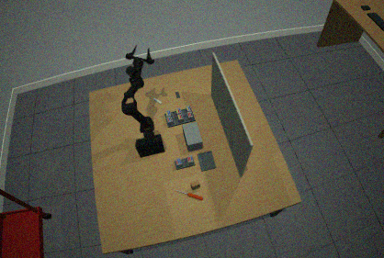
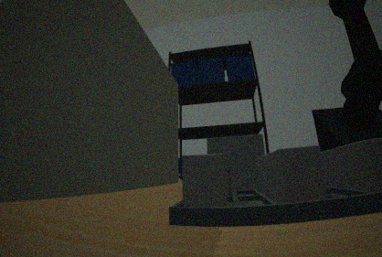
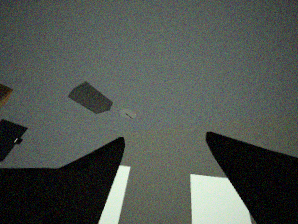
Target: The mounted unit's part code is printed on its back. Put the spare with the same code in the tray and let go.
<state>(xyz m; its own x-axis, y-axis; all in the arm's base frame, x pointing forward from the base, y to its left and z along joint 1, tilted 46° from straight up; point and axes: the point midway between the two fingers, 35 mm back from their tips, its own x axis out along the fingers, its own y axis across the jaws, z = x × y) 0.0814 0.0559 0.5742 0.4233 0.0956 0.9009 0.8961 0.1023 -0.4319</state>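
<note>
Now: gripper tip 130 mm short of the dark rack, 300 mm to the left of it and 490 mm above it. The rest, counted from my gripper tip: tall grey panel: 400 mm ahead, 530 mm to the right, 270 mm below; grey mounted unit: 160 mm ahead, 500 mm to the right, 440 mm below; white strip: 20 mm ahead, 100 mm to the right, 490 mm below.
</note>
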